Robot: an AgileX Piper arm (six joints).
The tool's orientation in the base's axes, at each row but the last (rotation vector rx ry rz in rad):
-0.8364, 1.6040, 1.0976
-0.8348, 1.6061, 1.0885
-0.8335, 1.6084, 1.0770
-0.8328, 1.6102, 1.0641
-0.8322, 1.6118, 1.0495
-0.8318, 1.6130, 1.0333
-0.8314, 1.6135, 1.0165
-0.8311, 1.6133, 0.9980
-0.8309, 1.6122, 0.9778
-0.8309, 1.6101, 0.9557
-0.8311, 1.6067, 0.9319
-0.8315, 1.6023, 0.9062
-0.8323, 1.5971, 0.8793
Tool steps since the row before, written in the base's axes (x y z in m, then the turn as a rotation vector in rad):
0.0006, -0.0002, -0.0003, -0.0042, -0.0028, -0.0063
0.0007, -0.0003, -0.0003, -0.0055, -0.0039, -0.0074
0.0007, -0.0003, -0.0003, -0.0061, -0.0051, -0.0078
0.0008, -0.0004, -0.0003, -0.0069, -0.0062, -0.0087
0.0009, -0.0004, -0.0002, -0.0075, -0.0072, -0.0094
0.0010, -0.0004, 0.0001, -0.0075, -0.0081, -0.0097
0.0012, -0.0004, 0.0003, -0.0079, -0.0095, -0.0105
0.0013, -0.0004, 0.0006, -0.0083, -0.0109, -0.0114
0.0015, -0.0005, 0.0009, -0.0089, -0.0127, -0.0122
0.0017, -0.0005, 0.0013, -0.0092, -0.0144, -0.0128
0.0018, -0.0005, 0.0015, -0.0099, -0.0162, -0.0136
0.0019, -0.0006, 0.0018, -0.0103, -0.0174, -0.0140
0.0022, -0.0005, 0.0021, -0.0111, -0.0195, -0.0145
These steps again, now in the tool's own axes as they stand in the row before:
0.0001, -0.0007, 0.0000, 0.0073, 0.0011, -0.0033
0.0001, -0.0008, 0.0000, 0.0087, 0.0016, -0.0047
0.0001, -0.0008, 0.0000, 0.0093, 0.0016, -0.0060
0.0001, -0.0009, 0.0000, 0.0104, 0.0017, -0.0072
0.0000, -0.0010, 0.0000, 0.0112, 0.0017, -0.0082
-0.0003, -0.0010, 0.0000, 0.0115, 0.0013, -0.0090
-0.0006, -0.0012, 0.0001, 0.0125, 0.0009, -0.0103
-0.0009, -0.0012, 0.0001, 0.0135, 0.0005, -0.0116
-0.0012, -0.0014, 0.0000, 0.0145, 0.0001, -0.0134
-0.0016, -0.0015, 0.0001, 0.0152, -0.0005, -0.0150
-0.0018, -0.0016, 0.0001, 0.0163, -0.0008, -0.0167
-0.0021, -0.0017, 0.0001, 0.0168, -0.0011, -0.0179
-0.0024, -0.0019, 0.0003, 0.0176, -0.0015, -0.0201

